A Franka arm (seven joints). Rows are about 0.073 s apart.
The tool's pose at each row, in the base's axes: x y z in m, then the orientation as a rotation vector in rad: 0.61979, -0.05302, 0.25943, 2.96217, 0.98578, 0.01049; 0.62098, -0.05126, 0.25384, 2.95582, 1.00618, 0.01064; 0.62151, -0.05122, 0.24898, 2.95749, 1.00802, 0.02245; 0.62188, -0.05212, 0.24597, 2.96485, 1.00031, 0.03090; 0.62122, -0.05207, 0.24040, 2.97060, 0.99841, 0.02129; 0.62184, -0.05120, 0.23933, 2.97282, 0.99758, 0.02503; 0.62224, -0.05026, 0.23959, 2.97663, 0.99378, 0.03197; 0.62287, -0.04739, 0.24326, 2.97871, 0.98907, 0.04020; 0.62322, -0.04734, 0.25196, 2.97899, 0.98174, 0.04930; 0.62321, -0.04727, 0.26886, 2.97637, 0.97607, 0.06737; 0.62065, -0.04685, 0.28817, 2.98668, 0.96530, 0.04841; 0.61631, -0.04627, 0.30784, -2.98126, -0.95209, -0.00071; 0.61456, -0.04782, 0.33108, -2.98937, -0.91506, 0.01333; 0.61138, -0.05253, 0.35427, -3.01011, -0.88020, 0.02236; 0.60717, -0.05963, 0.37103, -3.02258, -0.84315, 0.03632
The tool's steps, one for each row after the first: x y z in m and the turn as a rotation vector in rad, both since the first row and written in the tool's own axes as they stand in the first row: 0.00201, -0.00081, 0.00557, 0.00044, 0.00039, -0.01368; 0.00245, -0.00063, 0.01044, 0.00017, 0.00827, -0.01437; 0.00221, 0.00025, 0.01347, 0.00281, 0.01475, -0.00812; 0.00171, -0.00030, 0.01903, 0.00927, 0.01038, -0.00584; 0.00273, -0.00065, 0.02009, 0.01029, 0.01322, -0.00486; 0.00361, -0.00115, 0.01982, 0.01124, 0.01815, -0.00174; 0.00584, -0.00300, 0.01611, 0.01014, 0.02327, 0.00158; 0.00615, -0.00265, 0.00742, 0.00649, 0.02814, 0.00612; 0.00619, -0.00236, -0.00948, -0.00089, 0.03786, 0.00914; 0.00439, -0.00383, -0.02883, 0.00876, 0.02816, 0.01761; 0.00127, -0.00648, -0.04856, 0.03203, 0.00380, 0.02433; -0.00106, -0.00581, -0.07179, 0.03798, -0.00393, 0.04839; -0.00642, -0.00346, -0.09493, 0.03036, -0.01277, 0.07343; -0.01405, 0.00005, -0.11163, 0.03132, -0.02208, 0.09823
